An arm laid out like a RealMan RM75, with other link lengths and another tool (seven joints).
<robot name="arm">
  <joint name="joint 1" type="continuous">
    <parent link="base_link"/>
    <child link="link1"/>
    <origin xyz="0 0 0.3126" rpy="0 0 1.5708"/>
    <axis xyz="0 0 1"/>
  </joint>
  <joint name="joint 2" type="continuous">
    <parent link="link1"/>
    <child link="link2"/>
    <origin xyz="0 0 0" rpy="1.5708 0 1.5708"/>
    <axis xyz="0 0 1"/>
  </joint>
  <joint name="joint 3" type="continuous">
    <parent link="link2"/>
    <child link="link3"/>
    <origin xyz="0 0.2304 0" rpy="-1.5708 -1.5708 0"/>
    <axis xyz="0 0 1"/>
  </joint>
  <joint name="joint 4" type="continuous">
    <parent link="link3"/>
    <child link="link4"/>
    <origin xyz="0 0 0" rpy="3.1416 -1.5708 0"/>
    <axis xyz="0 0 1"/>
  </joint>
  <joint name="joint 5" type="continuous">
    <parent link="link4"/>
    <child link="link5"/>
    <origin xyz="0.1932 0 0" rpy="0 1.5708 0"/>
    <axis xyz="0 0 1"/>
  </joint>
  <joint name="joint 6" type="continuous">
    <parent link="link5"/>
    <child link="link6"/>
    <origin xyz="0 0 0" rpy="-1.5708 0 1.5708"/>
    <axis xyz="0 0 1"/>
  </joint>
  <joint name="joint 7" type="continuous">
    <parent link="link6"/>
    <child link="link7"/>
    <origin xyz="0 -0.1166 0" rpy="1.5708 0 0"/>
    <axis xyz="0 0 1"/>
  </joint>
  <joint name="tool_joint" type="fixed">
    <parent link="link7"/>
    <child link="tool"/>
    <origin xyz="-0.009 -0.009 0.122" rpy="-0.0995 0 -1.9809"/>
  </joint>
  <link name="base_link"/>
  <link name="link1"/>
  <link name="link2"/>
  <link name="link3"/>
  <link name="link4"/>
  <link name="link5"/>
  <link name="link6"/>
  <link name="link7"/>
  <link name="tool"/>
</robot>
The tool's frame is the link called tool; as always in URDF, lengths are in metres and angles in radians. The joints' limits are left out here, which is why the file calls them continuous.
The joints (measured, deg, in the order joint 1, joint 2, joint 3, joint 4, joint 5, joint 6, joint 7), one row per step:
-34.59, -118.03, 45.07, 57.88, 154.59, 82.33, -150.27
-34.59, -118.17, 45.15, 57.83, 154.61, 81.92, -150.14
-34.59, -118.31, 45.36, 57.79, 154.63, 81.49, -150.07
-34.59, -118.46, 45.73, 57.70, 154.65, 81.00, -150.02
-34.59, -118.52, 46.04, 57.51, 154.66, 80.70, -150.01
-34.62, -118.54, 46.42, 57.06, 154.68, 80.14, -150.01
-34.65, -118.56, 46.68, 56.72, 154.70, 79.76, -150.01
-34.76, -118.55, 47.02, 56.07, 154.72, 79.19, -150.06
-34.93, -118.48, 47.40, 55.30, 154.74, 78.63, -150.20
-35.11, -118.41, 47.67, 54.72, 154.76, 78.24, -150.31
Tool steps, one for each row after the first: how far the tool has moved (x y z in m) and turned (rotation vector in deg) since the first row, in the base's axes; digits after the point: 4 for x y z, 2 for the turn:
0.0000, 0.0009, -0.0008, 0.15, 0.11, -0.22
0.0001, 0.0018, -0.0017, 0.24, 0.27, -0.46
0.0003, 0.0027, -0.0031, 0.25, 0.50, -0.74
0.0001, 0.0027, -0.0044, 0.13, 0.64, -0.85
-0.0008, 0.0030, -0.0060, 0.04, 0.86, -0.92
-0.0013, 0.0031, -0.0073, -0.06, 0.99, -0.95
-0.0022, 0.0032, -0.0094, -0.21, 1.13, -0.92
-0.0030, 0.0033, -0.0116, -0.41, 1.26, -0.80
-0.0035, 0.0035, -0.0130, -0.57, 1.37, -0.74

